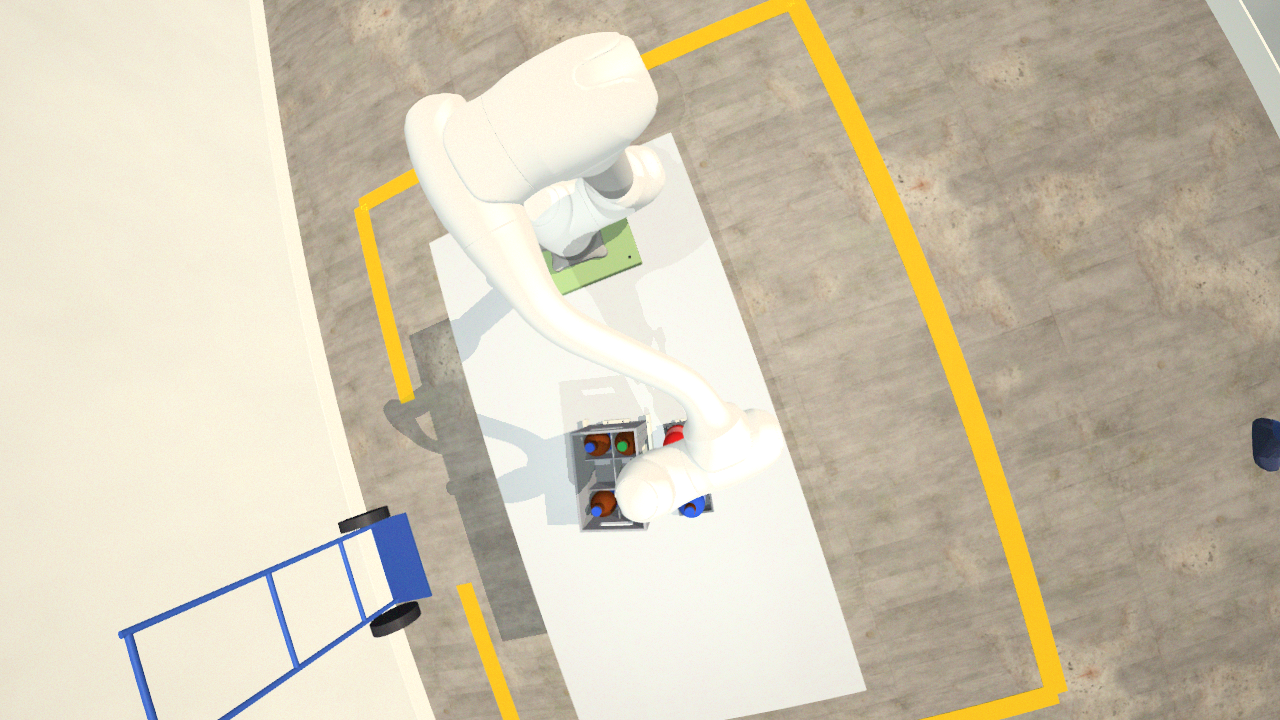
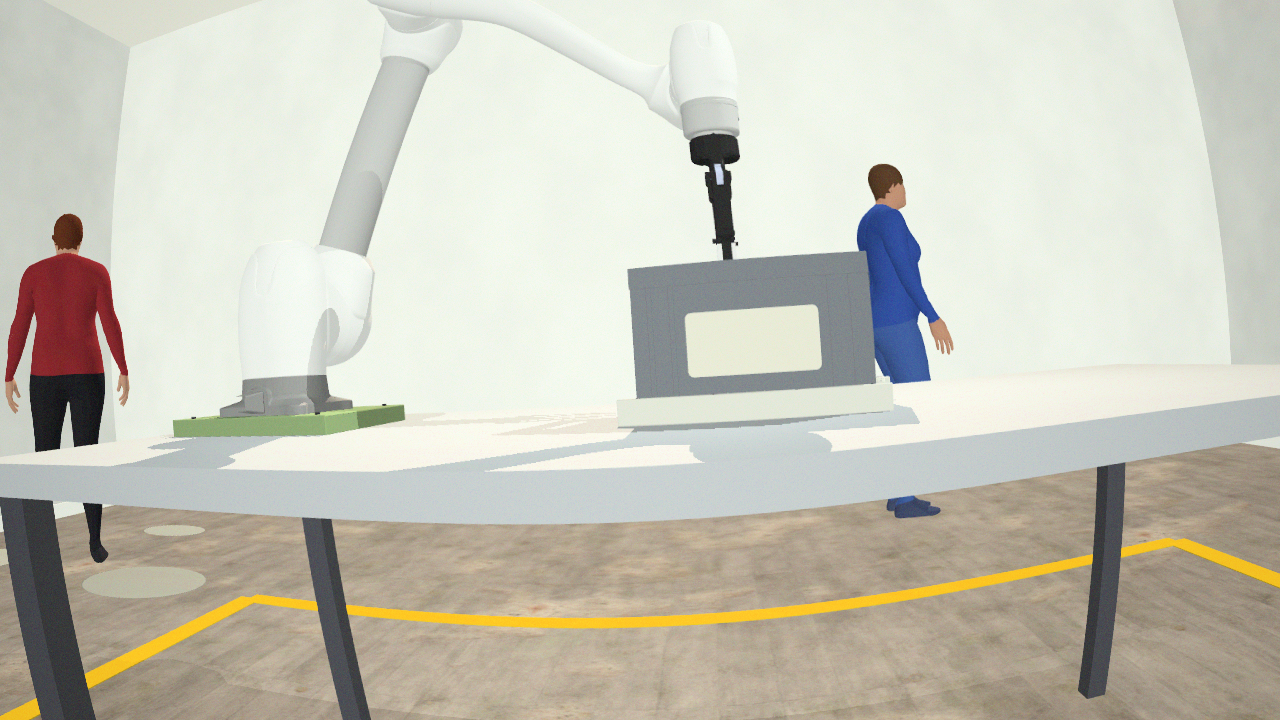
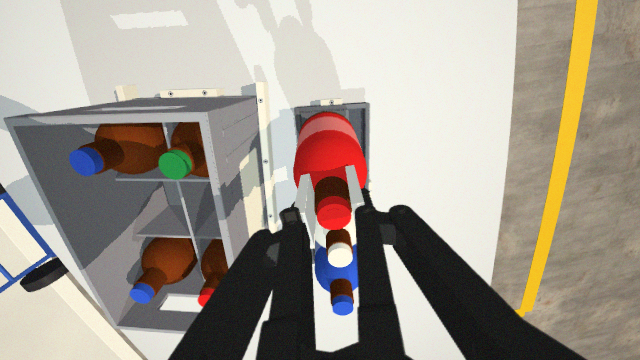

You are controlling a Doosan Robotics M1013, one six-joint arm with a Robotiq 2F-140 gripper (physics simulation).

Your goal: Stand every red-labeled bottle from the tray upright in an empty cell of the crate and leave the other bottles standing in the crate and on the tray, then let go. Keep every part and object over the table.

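Places are measured from the arm's base along level axes (x ahead, y left, z up), in centimetres.
Where they show: gripper, between the fingertips: [image 3: 330, 184]; arm's base, origin of its link: [image 1: 575, 237] [image 2: 286, 412].
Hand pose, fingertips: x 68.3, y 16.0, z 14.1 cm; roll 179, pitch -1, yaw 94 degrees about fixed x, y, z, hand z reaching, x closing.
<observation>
Things, the pixels of their top centre, and the offset from my fingertips. "pt": a spot on its surface instead. Level surfaces: height alone.
- red-labeled bottle, centre of its top: [image 3: 333, 205] [image 1: 673, 451] dx +0.0, dy +0.1, dz +3.7 cm
- grey tray, a spot on its surface: [image 3: 367, 131] pt dx -0.8, dy +5.9, dz -14.1 cm
- white-capped bottle, centre of its top: [image 3: 340, 258] dx +9.1, dy +0.0, dz -0.7 cm
- blue-labeled bottle, centre of its top: [image 3: 342, 309] [image 1: 689, 512] dx +17.3, dy -0.6, dz -0.7 cm
- grey crate, centre of its top: [image 3: 207, 253] [image 2: 766, 272] [image 1: 631, 479] dx +5.4, dy -13.0, dz +0.8 cm
- white table, height of its surface: dz -16.7 cm
My gripper [image 2: 727, 254] [image 3: 330, 184] is shut on the neck of the red-labeled bottle [image 1: 674, 437] [image 3: 330, 155], which hangs upright or nearly so, a little above the far end of the grey tray [image 3: 367, 131]. A white-capped bottle [image 3: 340, 255] and a blue-labeled bottle [image 1: 691, 507] [image 3: 324, 271] stand on the tray, partly hidden. The grey crate [image 1: 578, 474] [image 2: 662, 313] [image 3: 230, 130] holds brown bottles: a blue-capped one [image 3: 86, 161] and a green-capped one [image 3: 175, 164] at the far end, and a blue-capped one [image 3: 142, 293] and a red-capped one [image 3: 205, 298] at the near end. Its two middle cells are empty.
Cream strips [image 3: 265, 161] with screws edge the crate, between it and the tray. The crate's walls stand high beside the tray. The white table [image 1: 698, 617] [image 2: 984, 394] carries the green base plate [image 1: 617, 268] [image 2: 286, 425]. A blue cart [image 1: 402, 557] and two people stand off the table.
</observation>
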